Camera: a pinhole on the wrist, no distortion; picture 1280 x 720 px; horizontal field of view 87.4 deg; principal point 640.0 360.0 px. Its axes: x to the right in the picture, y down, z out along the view. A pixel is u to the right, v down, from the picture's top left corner.
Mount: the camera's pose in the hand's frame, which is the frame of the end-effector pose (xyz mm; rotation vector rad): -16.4 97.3 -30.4 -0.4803 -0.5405 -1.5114
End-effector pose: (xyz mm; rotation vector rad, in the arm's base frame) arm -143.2 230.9 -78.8 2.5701 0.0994 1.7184
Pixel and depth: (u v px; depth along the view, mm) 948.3 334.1 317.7
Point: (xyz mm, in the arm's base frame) 132.1 53.1 -222.7
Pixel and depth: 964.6 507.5 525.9
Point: 396.7 20.5 -199.9
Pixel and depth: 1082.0 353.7 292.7
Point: 142.7 106.1 -221.1
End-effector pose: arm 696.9 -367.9 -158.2 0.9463 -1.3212 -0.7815
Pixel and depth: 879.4 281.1 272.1
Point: 439.2 -264.6 -17.3
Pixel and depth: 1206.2 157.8 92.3
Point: 598.4 -296.0 -97.2
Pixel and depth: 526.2 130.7 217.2
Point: 556.9 -183.6 31.7
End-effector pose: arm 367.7 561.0 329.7 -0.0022 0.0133 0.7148
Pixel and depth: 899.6 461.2 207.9
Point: 270.1 687.1 514.8
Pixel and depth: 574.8 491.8 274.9
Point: 203.7 796.6 503.7
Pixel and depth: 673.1 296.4 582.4
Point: 23.0 825.8 779.6
